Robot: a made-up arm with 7 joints. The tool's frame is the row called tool.
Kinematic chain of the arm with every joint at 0, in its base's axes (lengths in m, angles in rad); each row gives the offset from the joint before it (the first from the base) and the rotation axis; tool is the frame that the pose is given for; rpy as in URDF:
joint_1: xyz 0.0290 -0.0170 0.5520 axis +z
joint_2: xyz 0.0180 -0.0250 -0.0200 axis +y
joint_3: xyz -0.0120 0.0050 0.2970 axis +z
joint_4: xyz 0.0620 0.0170 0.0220 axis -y
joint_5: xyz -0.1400 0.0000 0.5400 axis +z
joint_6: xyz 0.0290 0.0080 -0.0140 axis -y
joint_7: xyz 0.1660 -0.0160 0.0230 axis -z
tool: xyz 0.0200 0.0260 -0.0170 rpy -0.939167 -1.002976 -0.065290
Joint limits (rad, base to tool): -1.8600..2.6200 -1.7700..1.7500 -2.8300..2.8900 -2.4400..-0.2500 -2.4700..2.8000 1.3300..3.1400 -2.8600..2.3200
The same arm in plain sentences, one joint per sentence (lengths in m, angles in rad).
The arm has seven revolute joints in a row. What follows holds with every joint at zero, and every direction is one of the base frame's.
Joint 1 is mounted 0.0290 m along +x and 0.0170 m along -y and 0.5520 m along +z from the base frame's origin and turns about +z, from -1.8600 to 2.6200 rad.
Joint 2 is mounted 0.0180 m along +x and 0.0250 m along -y and 0.0200 m along -z from joint 1 and turns about +y, from -1.7700 to 1.7500 rad.
Joint 3 is mounted 0.0120 m along -x and 0.0050 m along +y and 0.2970 m along +z from joint 2 and turns about +z, from -2.8300 to 2.8900 rad.
Joint 4 is mounted 0.0620 m along +x and 0.0170 m along +y and 0.0220 m along +z from joint 3 and turns about -y, from -2.4400 to -0.2500 rad.
Joint 5 is mounted 0.1400 m along -x and 0.5400 m along +z from joint 4 and turns about +z, from -2.4700 to 2.8000 rad.
Joint 6 is mounted 0.0290 m along +x and 0.0080 m along +y and 0.0140 m along -z from joint 5 and turns about -y, from 1.3300 to 3.1400 rad.
Joint 7 is mounted 0.1660 m along +x and 0.0160 m along -y and 0.0230 m along +z from joint 6 and turns about -z, from -2.8600 to 2.3200 rad.
The tool frame, which is the frame that the pose is given for, is mounted 0.0200 m along +x and 0.0260 m along +y and 0.0170 m along -z from joint 7; its axes are the base frame's turned by roll -0.9392, pitch -1.0030 and yaw -0.0653 rad (as in URDF: about the fixed x, then y, then z).

